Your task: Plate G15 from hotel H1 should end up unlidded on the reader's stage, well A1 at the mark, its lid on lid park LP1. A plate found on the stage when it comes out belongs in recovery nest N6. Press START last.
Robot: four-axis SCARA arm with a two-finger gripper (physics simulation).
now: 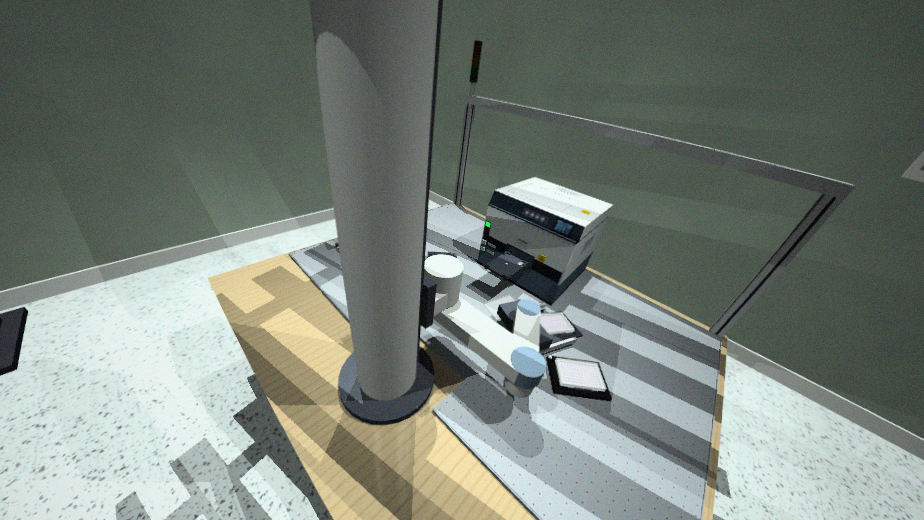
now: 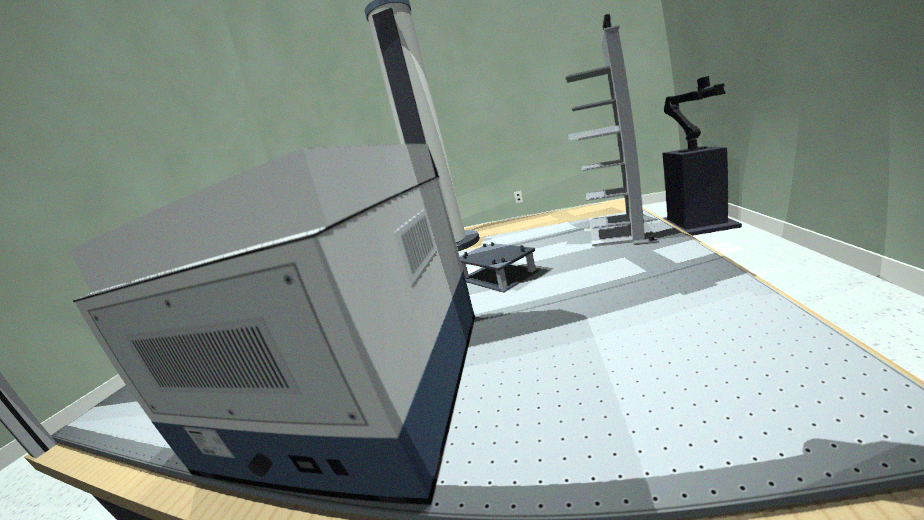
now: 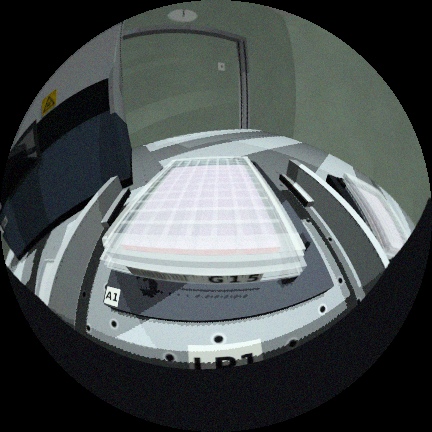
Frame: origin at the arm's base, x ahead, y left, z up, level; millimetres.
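Seen in the pictures: gripper, between the fingertips: (image 1: 559,321) (image 3: 202,170); arm's base, origin of its link: (image 1: 387,378).
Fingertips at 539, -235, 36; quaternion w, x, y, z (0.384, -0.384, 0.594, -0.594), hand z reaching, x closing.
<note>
Pixels of each thing's top centre, then the offset from my fingertips to it, as dx, dy, dz. "spot": a spot on its surface instead.
- Plate G15, centre of its top: (image 3: 201,170) (image 1: 554,320) -23, +11, +10
- dark nest, centre of its top: (image 3: 210,186) (image 1: 554,324) -21, +5, -4
- LP1 label, a spot on its surface: (image 3: 225,352) spot: -109, +48, -23
- A1 tag, a spot on its surface: (image 3: 111,296) spot: -65, +87, -13
- reader, centre of its top: (image 2: 270,184) (image 1: 555,197) +265, +254, +309
- plate, centre of its top: (image 3: 383,207) (image 1: 580,372) -148, -141, +5
Plate G15 (image 3: 215,215) (image 1: 557,323), clear with pale pink wells, sits on a dark nest (image 3: 220,305) behind the LP1 label (image 3: 225,352). A clear lid seems to be on it. The A1 tag (image 3: 111,296) is at the nest's near left corner. My gripper (image 3: 202,170) is open, one finger on each side of the plate, with gaps between pads and plate. The reader (image 1: 549,223) (image 2: 258,323) has its stage (image 1: 509,261) out in front; I see no plate on it. I cannot make out N6 or the START button.
Another plate (image 1: 580,375) (image 3: 382,215) stands on a dark nest to the right. A shelf rack (image 2: 627,142) and a low dark stand (image 2: 497,254) stand farther back. The arm's column (image 1: 381,194) rises at the table edge. A framed guard (image 1: 659,140) runs behind the reader.
</note>
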